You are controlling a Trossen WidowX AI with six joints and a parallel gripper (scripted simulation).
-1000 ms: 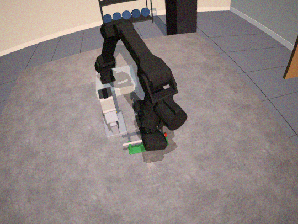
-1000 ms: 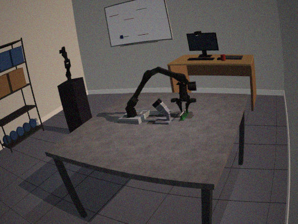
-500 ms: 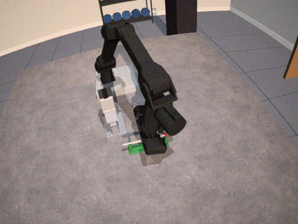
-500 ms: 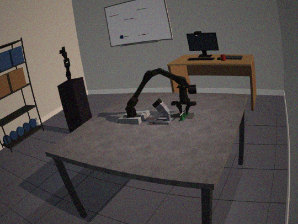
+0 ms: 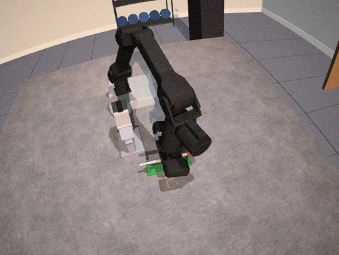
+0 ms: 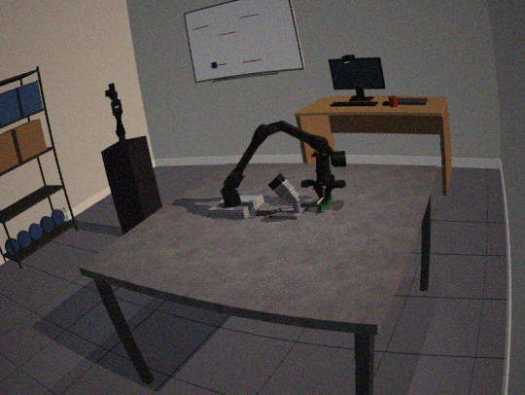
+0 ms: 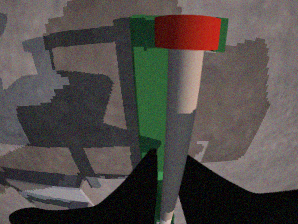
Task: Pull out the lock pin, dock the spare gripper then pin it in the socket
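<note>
Now: the green cradle 1 cm to the left of my gripper tip and 1 cm above it. From my gripper tip the other things lie so: mount socket: 13 cm behind, 7 cm to the right, 4 cm above; spare gripper: 15 cm behind, 11 cm above, 7 cm to the right.
</note>
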